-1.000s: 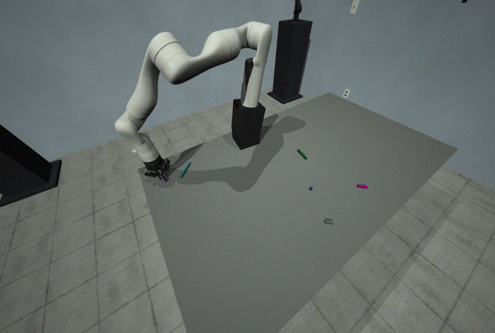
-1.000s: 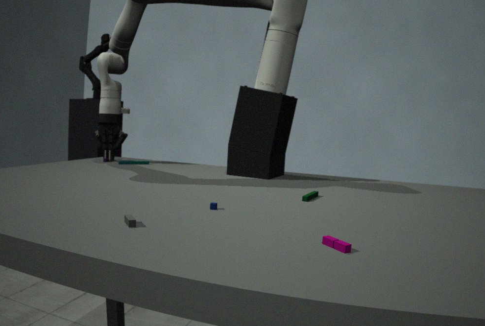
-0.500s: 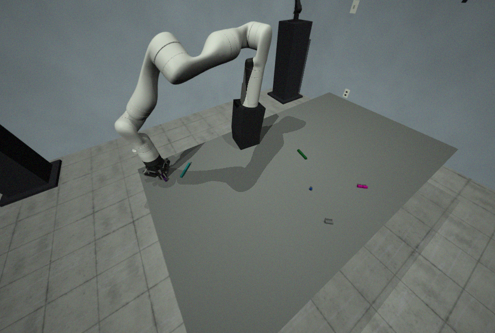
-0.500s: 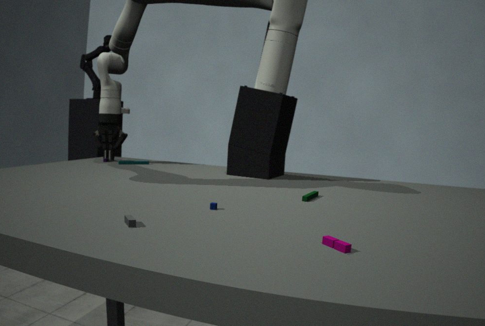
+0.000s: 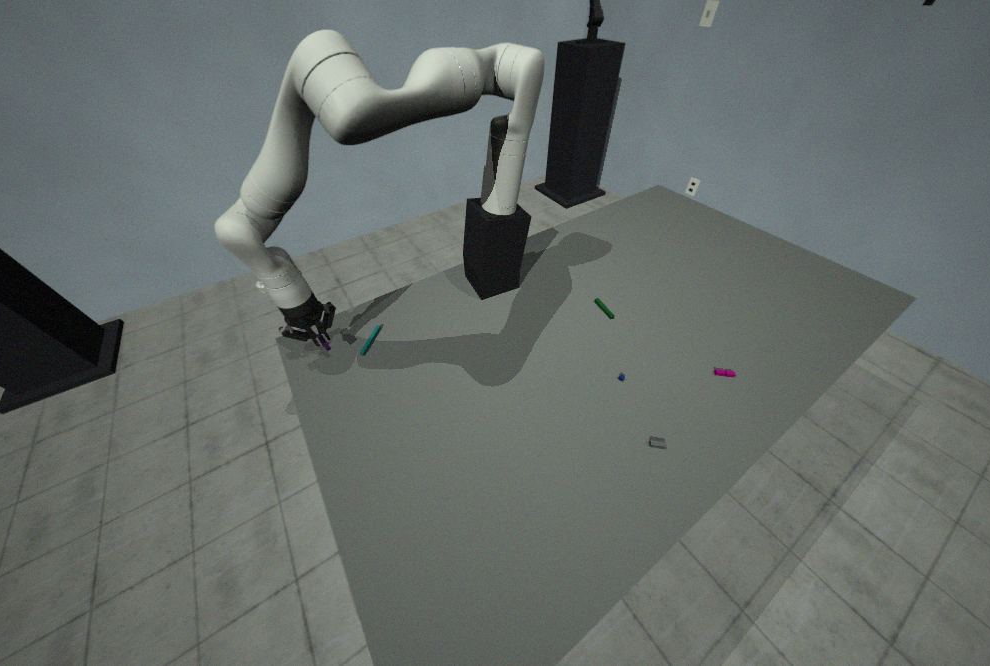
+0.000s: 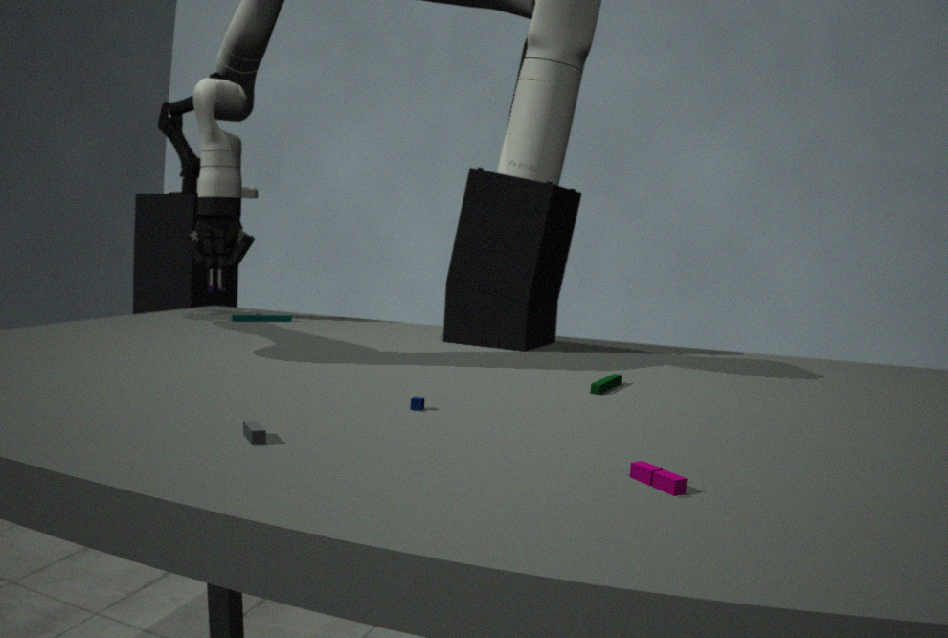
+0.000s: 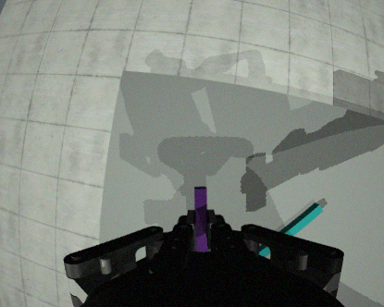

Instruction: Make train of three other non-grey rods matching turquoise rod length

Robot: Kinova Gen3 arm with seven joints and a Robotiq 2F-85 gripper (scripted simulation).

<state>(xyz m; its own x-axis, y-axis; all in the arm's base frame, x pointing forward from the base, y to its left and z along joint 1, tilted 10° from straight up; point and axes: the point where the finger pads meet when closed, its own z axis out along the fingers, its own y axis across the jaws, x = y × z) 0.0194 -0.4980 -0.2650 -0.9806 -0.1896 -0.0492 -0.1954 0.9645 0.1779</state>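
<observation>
Right now the turquoise rod is 2 cm ahead of my hand, 10 cm to the left of it and 6 cm below it. From my hand the other things lie so: small blue rod 46 cm ahead, 58 cm to the left, 6 cm below; green rod 27 cm ahead, 71 cm to the left, 6 cm below; purple rod 1 cm below.
</observation>
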